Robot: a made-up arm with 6 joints. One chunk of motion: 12 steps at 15 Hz.
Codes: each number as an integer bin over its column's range. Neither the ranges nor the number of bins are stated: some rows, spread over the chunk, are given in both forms.
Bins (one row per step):
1: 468 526 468 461 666 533
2: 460 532 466 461 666 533
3: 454 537 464 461 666 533
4: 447 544 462 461 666 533
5: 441 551 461 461 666 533
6: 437 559 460 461 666 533
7: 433 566 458 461 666 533
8: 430 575 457 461 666 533
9: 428 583 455 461 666 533
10: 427 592 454 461 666 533
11: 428 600 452 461 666 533
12: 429 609 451 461 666 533
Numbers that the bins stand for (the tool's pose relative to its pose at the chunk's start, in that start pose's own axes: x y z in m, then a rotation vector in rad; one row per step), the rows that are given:
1: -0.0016 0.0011 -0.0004 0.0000 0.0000 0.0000
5: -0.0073 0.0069 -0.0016 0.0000 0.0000 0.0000
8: -0.0096 0.0124 -0.0022 0.0000 0.0000 0.0000
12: -0.0098 0.0202 -0.0033 0.0000 0.0000 0.0000
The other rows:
2: -0.0033 0.0025 -0.0007 0.0000 0.0000 0.0000
3: -0.0046 0.0036 -0.0010 0.0000 0.0000 0.0000
4: -0.0060 0.0052 -0.0014 0.0000 0.0000 0.0000
6: -0.0081 0.0087 -0.0017 0.0000 0.0000 0.0000
7: -0.0090 0.0103 -0.0021 0.0000 0.0000 0.0000
9: -0.0100 0.0142 -0.0026 0.0000 0.0000 0.0000
10: -0.0102 0.0163 -0.0027 0.0000 0.0000 0.0000
11: -0.0100 0.0181 -0.0031 0.0000 0.0000 0.0000

